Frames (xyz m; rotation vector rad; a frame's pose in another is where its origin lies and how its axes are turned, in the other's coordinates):
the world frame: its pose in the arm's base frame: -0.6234 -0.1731 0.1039 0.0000 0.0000 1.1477
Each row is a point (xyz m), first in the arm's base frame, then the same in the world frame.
Working: the arm's base frame: its pose in the world frame: 0.4138 -0.4974 -0.1039 0.0000 0.0000 -1.1477

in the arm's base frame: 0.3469 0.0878 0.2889
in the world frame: 0.6363 -0.7776 0.1850
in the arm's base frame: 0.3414 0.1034 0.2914
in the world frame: 0.6483 -0.7662 0.1875
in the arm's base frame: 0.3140 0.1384 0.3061
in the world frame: 0.6689 -0.7268 0.2022
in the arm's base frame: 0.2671 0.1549 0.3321
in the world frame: 0.6647 -0.6773 0.2282
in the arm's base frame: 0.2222 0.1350 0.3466
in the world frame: 0.6281 -0.6445 0.2427
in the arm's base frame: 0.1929 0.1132 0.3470
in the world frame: 0.5962 -0.6268 0.2431
